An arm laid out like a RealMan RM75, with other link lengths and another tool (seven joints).
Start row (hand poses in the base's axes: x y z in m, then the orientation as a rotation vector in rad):
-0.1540 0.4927 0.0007 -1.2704 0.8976 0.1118
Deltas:
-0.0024 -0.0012 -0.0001 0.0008 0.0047 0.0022
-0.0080 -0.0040 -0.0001 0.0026 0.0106 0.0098
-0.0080 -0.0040 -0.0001 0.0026 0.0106 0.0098
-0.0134 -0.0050 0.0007 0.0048 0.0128 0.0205
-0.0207 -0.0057 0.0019 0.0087 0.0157 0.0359
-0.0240 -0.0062 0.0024 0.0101 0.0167 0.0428
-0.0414 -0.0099 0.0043 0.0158 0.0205 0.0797
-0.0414 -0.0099 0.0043 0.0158 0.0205 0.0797
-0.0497 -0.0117 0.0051 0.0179 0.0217 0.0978
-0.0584 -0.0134 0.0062 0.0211 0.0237 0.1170
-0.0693 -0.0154 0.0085 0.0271 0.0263 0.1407
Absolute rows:
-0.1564 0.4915 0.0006 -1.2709 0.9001 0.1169
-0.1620 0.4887 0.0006 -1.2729 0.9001 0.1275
-0.1620 0.4887 0.0006 -1.2729 0.9001 0.1275
-0.1674 0.4877 0.0014 -1.2759 0.8950 0.1383
-0.1747 0.4870 0.0026 -1.2794 0.8871 0.1541
-0.1780 0.4865 0.0031 -1.2812 0.8834 0.1608
-0.1954 0.4828 0.0050 -1.2926 0.8622 0.1948
-0.1954 0.4828 0.0050 -1.2926 0.8622 0.1948
-0.2037 0.4810 0.0058 -1.2986 0.8513 0.2108
-0.2124 0.4793 0.0069 -1.3041 0.8402 0.2286
-0.2233 0.4773 0.0092 -1.3088 0.8261 0.2515

